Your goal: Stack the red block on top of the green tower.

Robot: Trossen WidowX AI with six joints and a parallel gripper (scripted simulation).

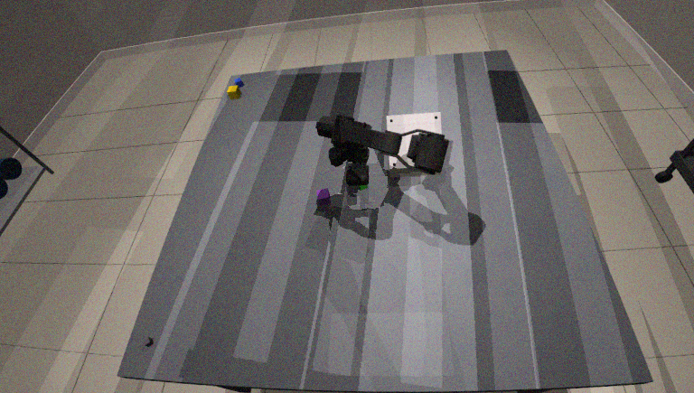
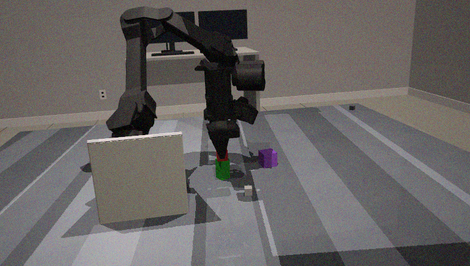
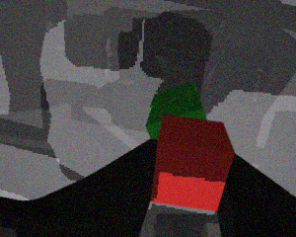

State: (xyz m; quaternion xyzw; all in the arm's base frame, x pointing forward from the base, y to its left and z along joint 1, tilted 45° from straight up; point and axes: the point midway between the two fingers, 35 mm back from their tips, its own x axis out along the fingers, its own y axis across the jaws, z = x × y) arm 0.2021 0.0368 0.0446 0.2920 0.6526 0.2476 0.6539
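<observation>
Right now the red block is 10 mm above my gripper tip. Also, from my gripper tip: yellow block 560 mm ahead, 560 mm to the right, 30 mm below; then purple block 120 mm ahead, 50 mm to the left, 40 mm below; then small white block 40 mm ahead, 100 mm to the right, 50 mm below.
</observation>
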